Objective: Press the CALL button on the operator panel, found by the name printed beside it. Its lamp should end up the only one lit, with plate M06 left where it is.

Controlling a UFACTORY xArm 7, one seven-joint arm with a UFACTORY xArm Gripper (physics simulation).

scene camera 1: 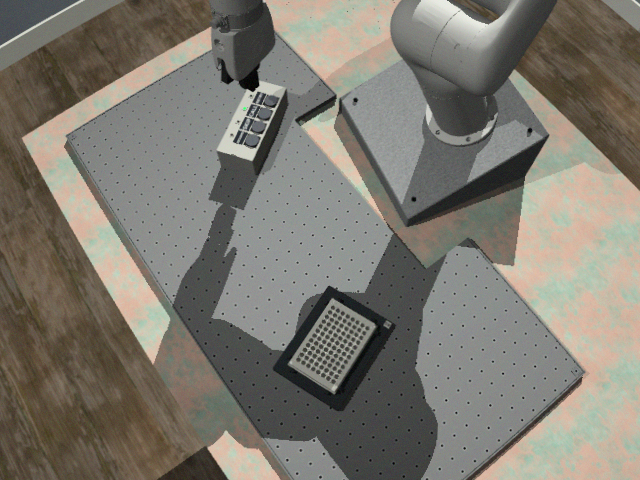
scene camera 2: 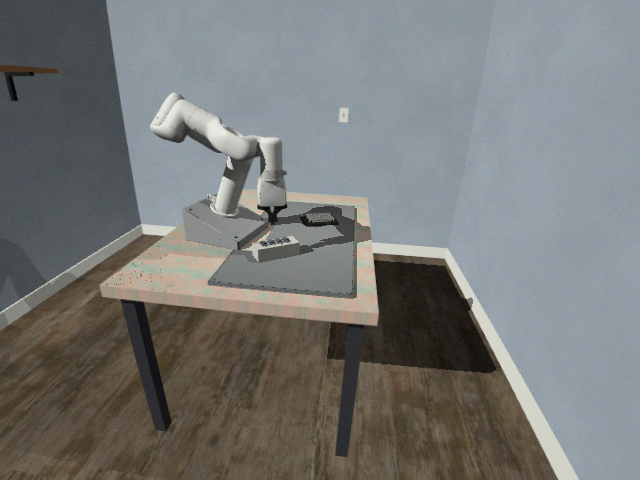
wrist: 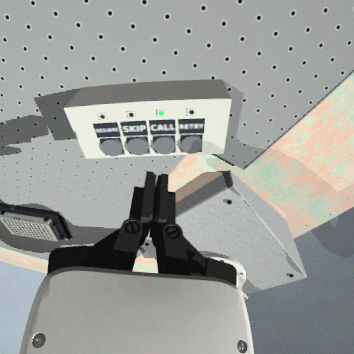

Note:
I see my gripper (scene camera 1: 249, 85), a plate M06 (scene camera 1: 327, 354), an operator panel (scene camera 1: 233, 153) and a dark plate holder (scene camera 1: 281, 367).
My gripper is seen too in scene camera 2 (scene camera 2: 272, 224) and in the wrist view (wrist: 154, 184). The operator panel shows as well in scene camera 2 (scene camera 2: 270, 251).

